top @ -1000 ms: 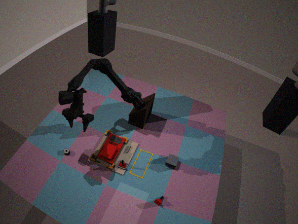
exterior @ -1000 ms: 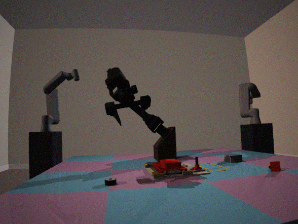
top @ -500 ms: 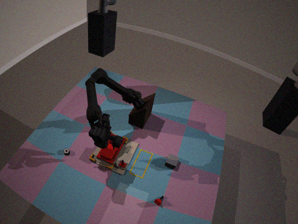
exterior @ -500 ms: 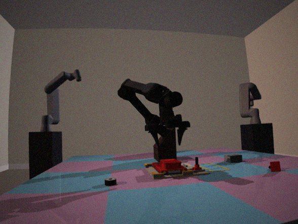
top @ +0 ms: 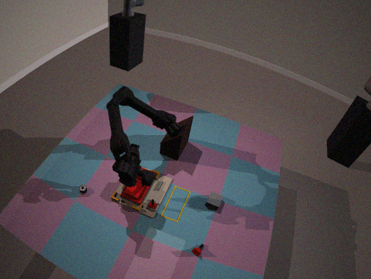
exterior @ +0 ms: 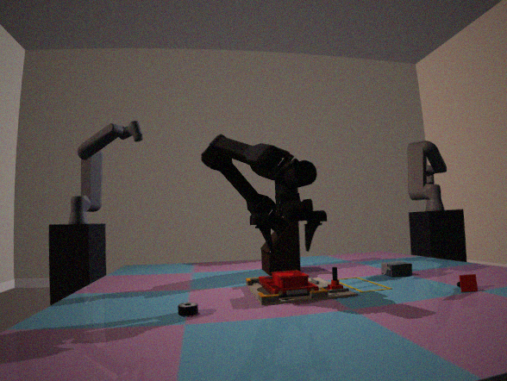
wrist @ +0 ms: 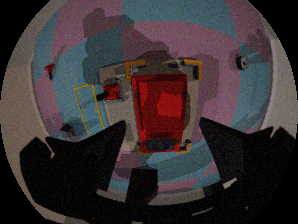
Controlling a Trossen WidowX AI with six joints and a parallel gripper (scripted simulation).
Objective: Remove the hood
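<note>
Now: the red hood 6 cm below my gripper tip and 1 cm behind it. The rest, counted from my gripper tip: flat base plate: 9 cm below, 3 cm behind; black wheel: 23 cm to the right, 14 cm ahead, 9 cm below.
</note>
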